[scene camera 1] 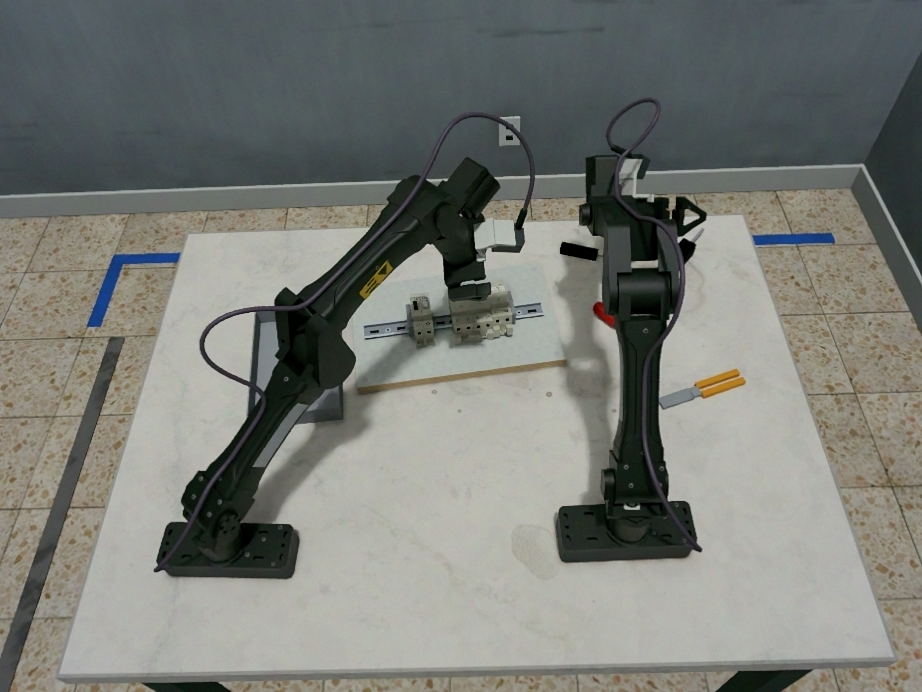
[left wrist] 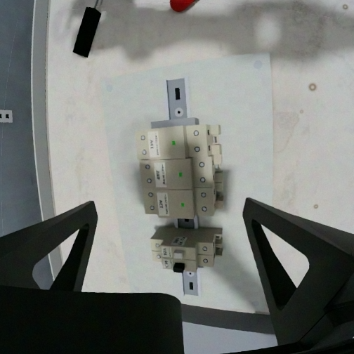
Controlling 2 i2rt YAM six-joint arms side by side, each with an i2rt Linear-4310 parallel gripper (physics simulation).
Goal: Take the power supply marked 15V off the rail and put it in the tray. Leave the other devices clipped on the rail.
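Frame: origin at the left arm's base, x ahead, y left, z up, level; centimetres.
Seen in the pictures: left gripper, fingertip midpoint: (scene camera 1: pixel 479 273); right gripper, fingertip midpoint: (scene camera 1: pixel 687 215); left arm's base, origin of the base link: (scene camera 1: pixel 227 546); right arm's base, origin of the base link: (scene camera 1: pixel 625 527).
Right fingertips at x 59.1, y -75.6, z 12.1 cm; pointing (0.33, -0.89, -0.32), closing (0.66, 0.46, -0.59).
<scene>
Offsets run from my right fingertips to a thing's top centre. "spot": to the spot under its first point.
The beige power supply marked 15V {dy +34.3, dx -12.6, dz -8.0 cm} (scene camera 1: pixel 501 315) (left wrist: pixel 162 142) is clipped on the metal rail {spot: dy +56.4, dx -15.5, dz -13.8 cm} (scene camera 1: pixel 381 328) (left wrist: pixel 172 104). It is at the right end of a block of three supplies in the scene view, at the block's top in the left wrist view. The middle supply (left wrist: pixel 172 174) and the one marked 12V (left wrist: pixel 172 203) sit beside it. My left gripper (scene camera 1: pixel 467 283) (left wrist: pixel 170 207) is open and empty above the block, its fingers wide apart on either side in the wrist view. My right gripper (scene camera 1: pixel 673 217) is open at the back right, partly hidden by its arm. The grey tray {spot: dy +64.1, dx -34.5, dz -14.0 cm} (scene camera 1: pixel 326 415) (left wrist: pixel 220 318) is partly hidden under the left arm.
Smaller devices {spot: dy +48.2, dx -18.5, dz -9.4 cm} (scene camera 1: pixel 421 326) (left wrist: pixel 182 252) sit on the rail, separated from the block by a gap. The rail lies on a pale board {spot: dy +30.1, dx -21.1, dz -13.9 cm} (scene camera 1: pixel 521 353) (left wrist: pixel 245 100). A black handle {spot: dy +18.1, dx +4.7, dz -14.2 cm} (scene camera 1: pixel 578 251) (left wrist: pixel 87 32), a red object {dy +10.7, dx -14.4, dz -13.4 cm} (scene camera 1: pixel 602 313) (left wrist: pixel 181 4) and an orange-handled tool {dy -1.5, dx -27.8, dz -14.8 cm} (scene camera 1: pixel 703 388) lie to the right.
</scene>
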